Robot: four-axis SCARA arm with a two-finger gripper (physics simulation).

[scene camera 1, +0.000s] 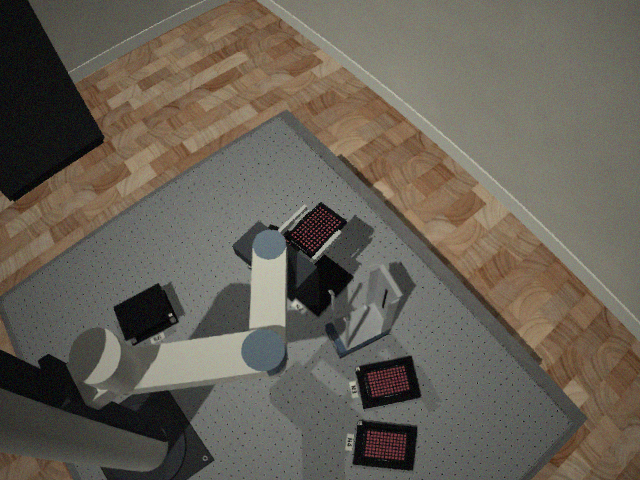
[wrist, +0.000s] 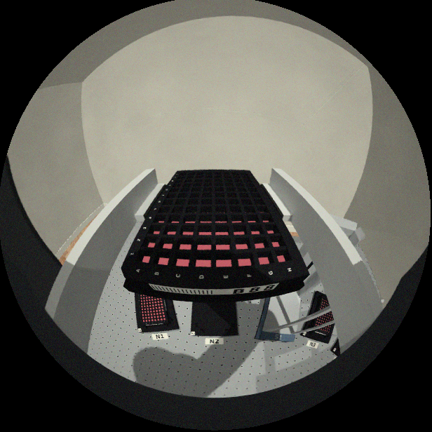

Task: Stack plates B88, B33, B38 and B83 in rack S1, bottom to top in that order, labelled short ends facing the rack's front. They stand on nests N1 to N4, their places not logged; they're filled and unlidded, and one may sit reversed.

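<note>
My gripper is shut on plate B88, a black plate with red wells, held level high above the table. Its labelled short end faces the wrist camera. Nest N2 is bare and black. A filled plate stands on nest N1; the held plate hides it in the scene view. Rack S1, with a blue front edge and pale uprights, holds no plate. Filled plates stand on N3 and N4; their plate labels are unreadable.
A black block-like stand with a small tag is at the left of the grey perforated table. The rack's tall uprights stand between N2 and N3. The arm's base plate is at the lower left.
</note>
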